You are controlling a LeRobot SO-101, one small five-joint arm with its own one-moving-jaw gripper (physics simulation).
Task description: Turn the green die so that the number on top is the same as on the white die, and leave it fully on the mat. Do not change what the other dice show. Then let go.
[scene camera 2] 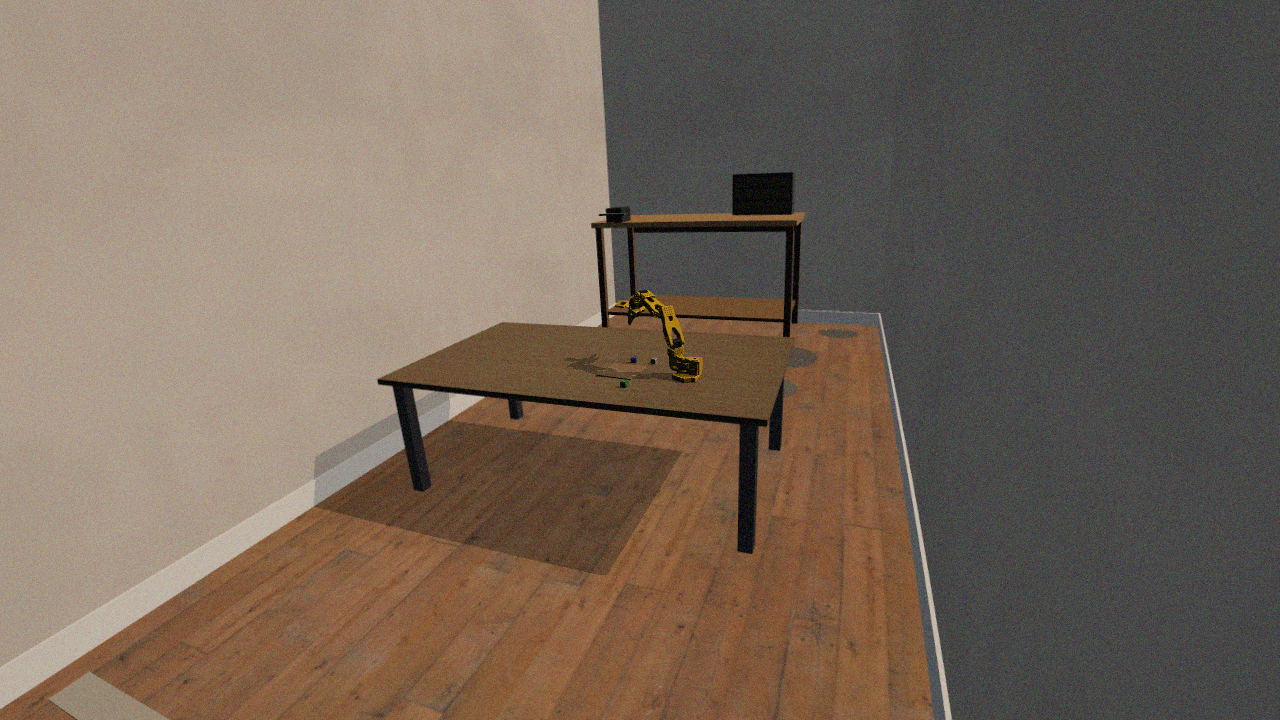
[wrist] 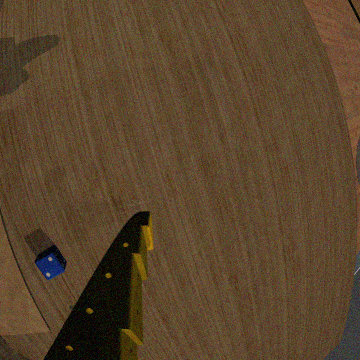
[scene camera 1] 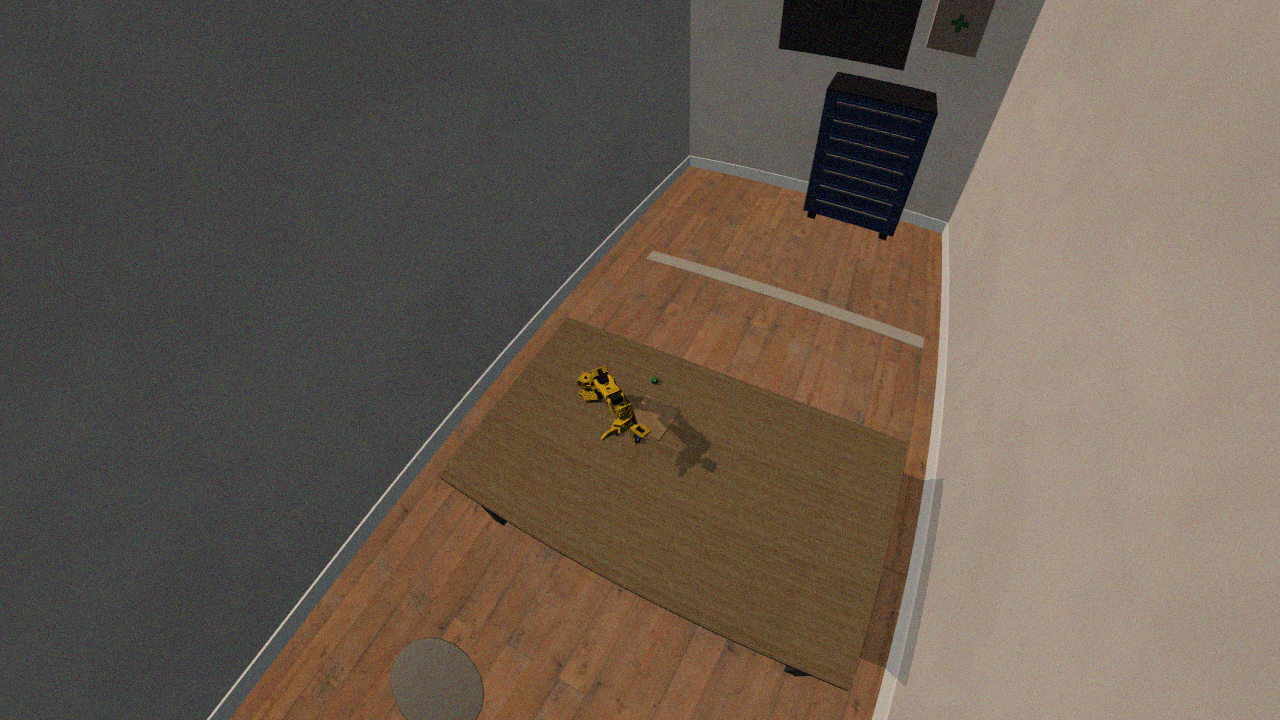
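Seen in the pictures: hand at its tool point: [scene camera 2: 629, 323] [wrist: 151, 225] [scene camera 1: 634, 444]; arm's base at its link origin: [scene camera 2: 681, 376] [scene camera 1: 599, 393].
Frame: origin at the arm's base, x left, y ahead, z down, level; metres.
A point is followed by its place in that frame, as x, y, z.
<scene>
The green die [scene camera 1: 654, 380] @[0.130, 0.166, -0.019] [scene camera 2: 623, 384] @[0.146, 0.161, -0.012] rests on the bare table, apart from the mat; its pips are too small to read. The tan mat [scene camera 1: 657, 424] @[-0.027, 0.257, -0.004] [wrist: 14, 300] @[-0.053, 0.194, -0.004] lies beside the arm, partly in shadow. The small white die [scene camera 2: 653, 360] @[-0.110, 0.141, -0.015] stands near the arm's base in scene view 2; its number cannot be read, and the arm seems to hide it in scene view 1. My gripper [scene camera 1: 624, 436] @[-0.190, 0.262, -0.131] [scene camera 2: 624, 313] @[-0.190, 0.262, -0.131] is raised high above the table, fully open and empty. In the wrist view one notched jaw shows. The green die does not show there.
A blue die [scene camera 1: 637, 439] @[-0.118, 0.227, -0.020] [scene camera 2: 633, 360] @[-0.104, 0.220, -0.011] [wrist: 50, 265] @[-0.115, 0.223, -0.020] stands on the table just outside the mat's edge, two pips on its upper face. The brown table [scene camera 1: 733, 537] @[-0.288, 0.651, 0.000] [scene camera 2: 501, 358] @[-0.043, 0.773, 0.000] carries the arm near one side. A workbench [scene camera 2: 698, 219] stands beyond it.
</scene>
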